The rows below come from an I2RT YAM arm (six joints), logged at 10 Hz.
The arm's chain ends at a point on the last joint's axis. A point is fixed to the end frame.
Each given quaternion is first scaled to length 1.
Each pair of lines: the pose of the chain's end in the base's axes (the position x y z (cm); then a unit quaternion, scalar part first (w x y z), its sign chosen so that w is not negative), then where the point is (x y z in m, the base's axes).
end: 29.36 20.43 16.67 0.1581 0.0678 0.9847 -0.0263
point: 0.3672 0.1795 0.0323
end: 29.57 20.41 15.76 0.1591 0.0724 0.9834 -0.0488
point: 0.3688 0.1724 0.0243
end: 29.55 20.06 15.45 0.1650 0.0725 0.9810 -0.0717
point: 0.3695 0.1622 0.0235
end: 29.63 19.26 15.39 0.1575 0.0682 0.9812 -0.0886
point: 0.3681 0.1500 0.0230
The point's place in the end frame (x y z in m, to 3 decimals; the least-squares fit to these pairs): -0.030 -0.010 0.152
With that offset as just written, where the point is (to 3 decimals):
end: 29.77 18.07 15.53 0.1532 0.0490 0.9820 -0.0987
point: 0.369 0.137 0.025
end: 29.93 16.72 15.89 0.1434 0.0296 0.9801 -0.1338
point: 0.369 0.116 0.030
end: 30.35 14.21 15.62 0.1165 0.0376 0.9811 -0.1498
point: 0.365 0.085 0.025
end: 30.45 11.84 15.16 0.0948 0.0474 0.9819 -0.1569
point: 0.359 0.059 0.019
